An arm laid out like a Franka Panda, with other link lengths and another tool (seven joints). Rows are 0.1 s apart.
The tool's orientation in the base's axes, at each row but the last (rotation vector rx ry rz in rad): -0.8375, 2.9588, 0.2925; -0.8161, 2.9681, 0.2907; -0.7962, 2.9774, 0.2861; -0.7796, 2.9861, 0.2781; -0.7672, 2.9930, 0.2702; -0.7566, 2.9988, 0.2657
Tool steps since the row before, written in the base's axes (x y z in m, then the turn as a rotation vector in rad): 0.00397, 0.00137, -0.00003, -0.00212, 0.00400, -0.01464; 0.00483, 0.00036, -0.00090, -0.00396, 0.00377, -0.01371; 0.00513, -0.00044, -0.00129, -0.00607, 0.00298, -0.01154; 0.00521, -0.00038, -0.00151, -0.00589, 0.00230, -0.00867; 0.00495, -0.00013, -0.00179, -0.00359, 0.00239, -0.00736; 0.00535, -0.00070, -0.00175, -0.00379, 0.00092, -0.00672
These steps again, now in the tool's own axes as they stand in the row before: -0.00408, -0.00094, 0.00029, 0.00124, 0.00201, 0.01514; -0.00424, -0.00232, 0.00094, 0.00285, 0.00291, 0.01419; -0.00411, -0.00315, 0.00117, 0.00486, 0.00365, 0.01191; -0.00423, -0.00312, 0.00139, 0.00478, 0.00344, 0.00897; -0.00413, -0.00277, 0.00172, 0.00262, 0.00262, 0.00768; -0.00425, -0.00342, 0.00157, 0.00343, 0.00154, 0.00680
